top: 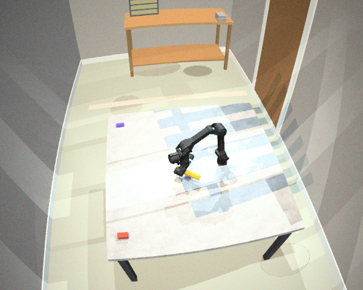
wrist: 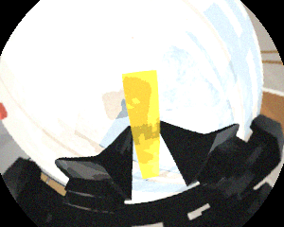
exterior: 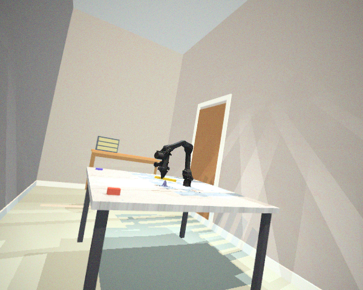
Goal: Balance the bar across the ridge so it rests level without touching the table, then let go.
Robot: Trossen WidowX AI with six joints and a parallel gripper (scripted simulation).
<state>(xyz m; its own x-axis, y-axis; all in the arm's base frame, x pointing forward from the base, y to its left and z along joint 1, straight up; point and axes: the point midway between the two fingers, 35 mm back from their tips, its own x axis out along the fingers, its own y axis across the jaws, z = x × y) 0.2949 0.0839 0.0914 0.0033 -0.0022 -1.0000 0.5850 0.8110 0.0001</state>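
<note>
Right now my gripper tip is 20 mm past the yellow bar and 20 mm to the right of it. Round my gripper tip: blue block: 440 mm ahead, 580 mm to the right, 50 mm below; then red block: 440 mm ahead, 420 mm to the left, 40 mm below.
</note>
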